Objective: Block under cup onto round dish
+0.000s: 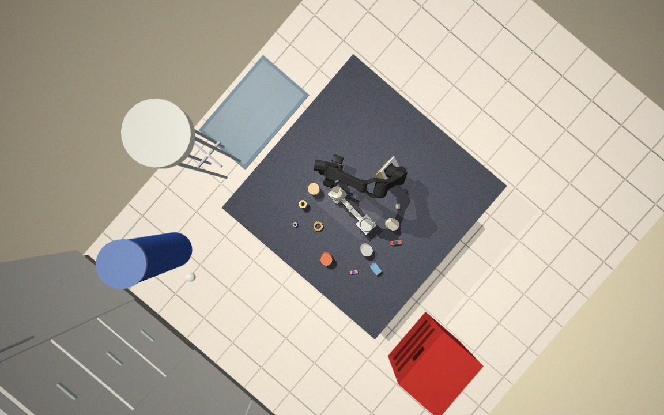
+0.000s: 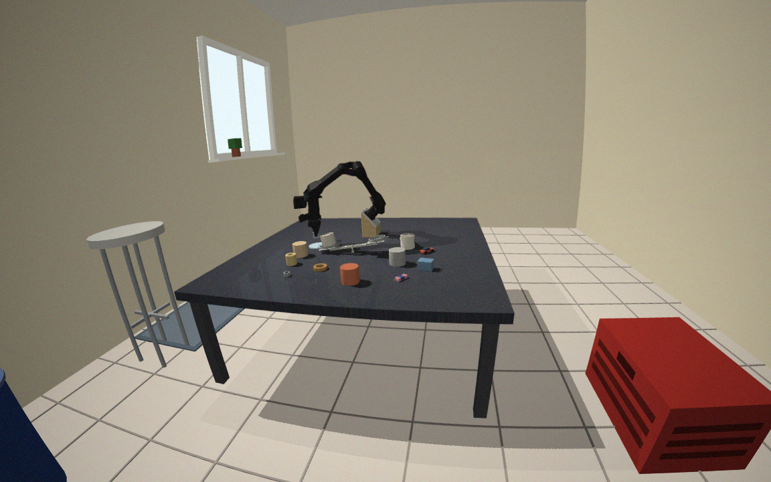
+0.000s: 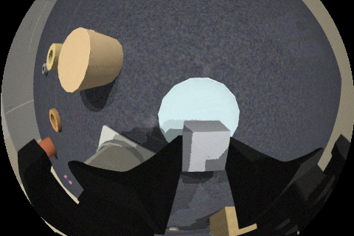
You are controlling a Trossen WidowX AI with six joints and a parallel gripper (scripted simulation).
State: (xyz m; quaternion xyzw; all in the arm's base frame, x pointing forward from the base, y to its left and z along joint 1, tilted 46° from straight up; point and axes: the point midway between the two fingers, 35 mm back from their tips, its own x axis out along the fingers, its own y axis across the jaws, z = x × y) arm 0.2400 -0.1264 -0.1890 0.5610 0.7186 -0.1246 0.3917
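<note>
Now: gripper tip 6 cm above the round light blue dish. From my gripper tip the other things lie so: tan cylinder (15 cm ahead, 3 cm to the right, 2 cm below); then grey block (1 cm above); then orange ring (30 cm ahead, 17 cm to the left, 5 cm below).
</note>
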